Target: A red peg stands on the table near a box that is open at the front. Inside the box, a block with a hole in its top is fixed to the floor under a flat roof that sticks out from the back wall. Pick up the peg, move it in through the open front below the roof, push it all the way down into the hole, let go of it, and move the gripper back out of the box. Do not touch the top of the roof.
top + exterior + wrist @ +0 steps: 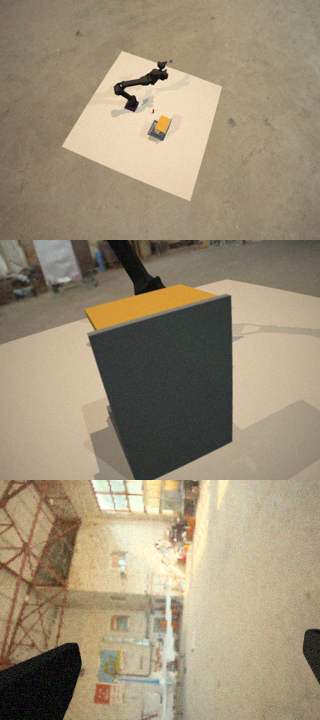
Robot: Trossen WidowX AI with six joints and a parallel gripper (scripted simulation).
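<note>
Right now my gripper tip is 5 cm past the red peg, 28 cm to the left of it and 39 cm above it. From my gripper tip the other things lie so: dark box wall: 12 cm ahead, 47 cm to the right, 31 cm below; orange roof: 7 cm ahead, 46 cm to the right, 20 cm below.
</note>
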